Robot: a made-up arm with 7 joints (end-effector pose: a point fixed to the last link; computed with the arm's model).
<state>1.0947 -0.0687 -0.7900 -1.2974 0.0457 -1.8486 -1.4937</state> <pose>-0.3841 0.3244 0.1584 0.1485 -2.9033 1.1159</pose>
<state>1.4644 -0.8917 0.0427 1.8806 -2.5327 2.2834 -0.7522</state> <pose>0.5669 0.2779 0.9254 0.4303 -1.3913 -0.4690</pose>
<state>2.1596 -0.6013 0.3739 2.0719 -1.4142 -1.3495 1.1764</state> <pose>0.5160 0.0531 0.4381 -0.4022 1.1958 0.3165</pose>
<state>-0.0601 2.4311 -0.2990 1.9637 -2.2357 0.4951 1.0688</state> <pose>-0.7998 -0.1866 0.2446 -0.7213 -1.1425 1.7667</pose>
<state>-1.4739 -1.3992 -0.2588 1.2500 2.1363 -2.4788 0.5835</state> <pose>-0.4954 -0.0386 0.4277 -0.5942 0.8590 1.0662</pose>
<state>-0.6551 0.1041 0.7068 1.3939 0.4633 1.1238 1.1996</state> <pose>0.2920 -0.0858 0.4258 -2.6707 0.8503 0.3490</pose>
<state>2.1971 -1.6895 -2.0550 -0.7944 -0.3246 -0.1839 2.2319</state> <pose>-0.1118 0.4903 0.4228 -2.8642 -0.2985 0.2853</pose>
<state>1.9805 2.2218 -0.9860 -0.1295 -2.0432 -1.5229 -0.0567</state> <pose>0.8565 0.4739 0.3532 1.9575 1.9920 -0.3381</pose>
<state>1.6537 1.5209 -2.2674 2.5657 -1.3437 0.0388 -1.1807</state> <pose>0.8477 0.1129 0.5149 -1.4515 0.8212 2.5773</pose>
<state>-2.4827 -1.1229 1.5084 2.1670 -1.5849 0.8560 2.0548</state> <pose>-0.5713 0.3314 0.5635 0.1898 -1.1148 0.4675</pose>
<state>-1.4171 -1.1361 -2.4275 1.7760 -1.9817 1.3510 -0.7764</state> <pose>1.0621 -0.4384 0.1081 -0.4247 -1.0494 -0.2639</pose>
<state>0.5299 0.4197 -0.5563 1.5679 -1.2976 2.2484 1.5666</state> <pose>-0.9097 0.3604 0.5839 0.6941 -2.5519 -1.0891</pose>
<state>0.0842 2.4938 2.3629 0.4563 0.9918 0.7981 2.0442</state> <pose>0.0613 0.6380 0.6843 -1.2375 -1.0665 2.1117</pose>
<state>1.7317 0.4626 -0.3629 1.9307 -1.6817 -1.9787 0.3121</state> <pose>0.4624 0.6970 0.8287 -0.5936 -0.4548 -0.3261</pose>
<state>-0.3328 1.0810 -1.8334 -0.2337 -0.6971 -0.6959 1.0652</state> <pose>-0.6504 0.3936 0.2752 0.0891 -1.9169 -1.5033</pose>
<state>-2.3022 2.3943 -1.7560 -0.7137 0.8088 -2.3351 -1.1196</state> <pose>-0.0088 -0.6720 0.8479 0.5369 -0.9772 -1.0682</pose>
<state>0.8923 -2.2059 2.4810 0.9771 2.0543 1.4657 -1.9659</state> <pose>-0.0581 -0.4296 1.2767 -2.7096 -1.3277 -0.8264</pose>
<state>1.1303 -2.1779 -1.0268 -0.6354 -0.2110 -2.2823 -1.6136</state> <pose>-0.4830 0.4359 0.9170 0.9455 -0.0107 1.9303</pose>
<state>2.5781 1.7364 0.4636 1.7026 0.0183 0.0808 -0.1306</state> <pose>-0.1723 -0.1356 0.4934 0.0949 -0.1543 -2.1328</pose>
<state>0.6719 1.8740 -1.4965 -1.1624 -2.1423 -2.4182 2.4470</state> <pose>0.3900 0.5789 0.2777 -1.3180 1.3248 0.7019</pose>
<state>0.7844 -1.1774 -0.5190 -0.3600 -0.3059 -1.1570 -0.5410</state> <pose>-0.3110 0.3991 0.5803 -0.3227 -0.8192 0.6663</pose>
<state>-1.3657 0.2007 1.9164 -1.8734 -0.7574 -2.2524 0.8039</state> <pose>0.1058 0.1372 0.5141 -0.5499 -0.3725 -0.8322</pose>
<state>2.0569 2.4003 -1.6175 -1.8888 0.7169 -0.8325 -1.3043</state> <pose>0.2438 -0.0075 0.6233 0.5615 0.9397 -1.6001</pose>
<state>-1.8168 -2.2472 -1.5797 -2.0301 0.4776 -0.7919 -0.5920</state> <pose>0.1732 -0.1541 0.6253 0.1573 0.8375 2.6265</pose>
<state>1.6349 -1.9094 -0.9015 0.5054 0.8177 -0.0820 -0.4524</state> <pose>0.3129 0.3633 0.6393 -1.8903 -0.0575 -0.3938</pose>
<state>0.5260 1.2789 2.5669 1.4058 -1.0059 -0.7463 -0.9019</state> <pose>0.6644 0.3681 0.5271 -1.4197 -1.4626 -2.0896</pose>
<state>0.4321 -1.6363 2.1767 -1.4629 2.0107 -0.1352 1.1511</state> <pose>-0.3759 0.0861 0.4066 -0.6681 -0.9779 1.3790</pose>
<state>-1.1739 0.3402 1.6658 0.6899 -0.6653 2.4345 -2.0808</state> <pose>0.4407 0.2260 0.3886 -2.1261 0.3941 -0.6686</pose>
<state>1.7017 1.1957 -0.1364 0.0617 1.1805 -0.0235 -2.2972</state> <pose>-0.1771 0.0851 0.0261 -0.6590 2.1277 0.4286</pose>
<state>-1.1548 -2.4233 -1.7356 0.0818 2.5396 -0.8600 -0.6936</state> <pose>-0.3381 -0.5868 1.2696 1.9407 -1.7831 1.2205</pose>
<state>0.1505 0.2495 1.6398 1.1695 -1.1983 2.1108 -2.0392</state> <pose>0.5277 -0.3922 0.3531 -1.7126 1.8151 -0.6488</pose>
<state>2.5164 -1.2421 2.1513 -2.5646 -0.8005 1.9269 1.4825</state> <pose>-0.4022 -0.3383 -0.0093 0.9661 0.3840 -2.2207</pose>
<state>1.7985 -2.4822 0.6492 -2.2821 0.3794 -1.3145 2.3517</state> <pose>-0.2293 0.0369 0.7055 0.9134 -1.0654 1.0318</pose>
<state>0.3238 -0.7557 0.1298 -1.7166 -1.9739 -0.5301 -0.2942</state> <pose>-0.5777 0.0837 0.3689 1.0650 -1.1896 1.5038</pose>
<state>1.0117 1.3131 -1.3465 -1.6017 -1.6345 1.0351 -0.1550</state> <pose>0.5218 0.7273 0.6026 -0.8852 -1.8253 -0.1076</pose>
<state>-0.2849 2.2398 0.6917 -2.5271 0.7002 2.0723 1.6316</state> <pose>0.1870 -0.1995 0.4910 -1.7366 1.1679 -0.1772</pose>
